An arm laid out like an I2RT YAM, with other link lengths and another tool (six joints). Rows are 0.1 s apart.
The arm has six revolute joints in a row. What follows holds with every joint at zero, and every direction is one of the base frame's. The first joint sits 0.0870 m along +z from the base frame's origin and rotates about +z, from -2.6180 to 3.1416 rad. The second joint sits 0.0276 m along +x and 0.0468 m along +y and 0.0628 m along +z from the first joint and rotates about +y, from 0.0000 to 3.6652 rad. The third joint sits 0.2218 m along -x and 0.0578 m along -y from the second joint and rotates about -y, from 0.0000 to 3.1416 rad. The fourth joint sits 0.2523 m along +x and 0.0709 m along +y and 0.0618 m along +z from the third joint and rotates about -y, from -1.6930 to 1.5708 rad. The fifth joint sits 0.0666 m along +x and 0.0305 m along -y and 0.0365 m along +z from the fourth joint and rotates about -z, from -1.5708 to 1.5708 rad. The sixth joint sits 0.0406 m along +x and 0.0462 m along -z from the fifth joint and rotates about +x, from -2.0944 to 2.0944 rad. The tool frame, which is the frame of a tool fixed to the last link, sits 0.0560 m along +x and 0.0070 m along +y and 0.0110 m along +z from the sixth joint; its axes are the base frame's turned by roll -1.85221, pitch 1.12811 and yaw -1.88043 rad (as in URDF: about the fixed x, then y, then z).
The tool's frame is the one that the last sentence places.
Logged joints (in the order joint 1, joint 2, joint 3, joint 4, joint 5, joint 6), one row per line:
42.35, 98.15, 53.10, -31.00, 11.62, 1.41
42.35, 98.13, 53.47, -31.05, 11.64, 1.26
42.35, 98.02, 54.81, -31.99, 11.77, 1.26
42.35, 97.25, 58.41, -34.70, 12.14, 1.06
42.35, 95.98, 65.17, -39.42, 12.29, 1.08
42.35, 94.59, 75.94, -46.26, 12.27, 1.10
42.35, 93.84, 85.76, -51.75, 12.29, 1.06
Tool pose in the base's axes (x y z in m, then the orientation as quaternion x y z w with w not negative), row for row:
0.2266, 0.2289, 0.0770, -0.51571, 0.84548, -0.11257, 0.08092
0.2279, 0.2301, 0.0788, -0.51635, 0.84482, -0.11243, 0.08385
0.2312, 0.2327, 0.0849, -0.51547, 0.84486, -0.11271, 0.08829
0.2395, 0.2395, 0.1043, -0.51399, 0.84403, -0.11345, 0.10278
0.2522, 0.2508, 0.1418, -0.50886, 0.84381, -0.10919, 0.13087
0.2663, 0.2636, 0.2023, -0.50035, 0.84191, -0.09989, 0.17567
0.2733, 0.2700, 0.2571, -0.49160, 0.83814, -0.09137, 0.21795
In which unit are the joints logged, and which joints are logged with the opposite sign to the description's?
The joints are logged in degrees. Opposite sign: none.
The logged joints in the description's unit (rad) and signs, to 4 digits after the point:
0.7391, 1.7130, 0.9268, -0.5411, 0.2028, 0.0246
0.7391, 1.7127, 0.9332, -0.5419, 0.2032, 0.0220
0.7391, 1.7108, 0.9566, -0.5583, 0.2054, 0.0220
0.7391, 1.6973, 1.0194, -0.6056, 0.2119, 0.0185
0.7391, 1.6752, 1.1374, -0.6880, 0.2145, 0.0188
0.7391, 1.6509, 1.3254, -0.8074, 0.2142, 0.0192
0.7391, 1.6378, 1.4968, -0.9032, 0.2145, 0.0185

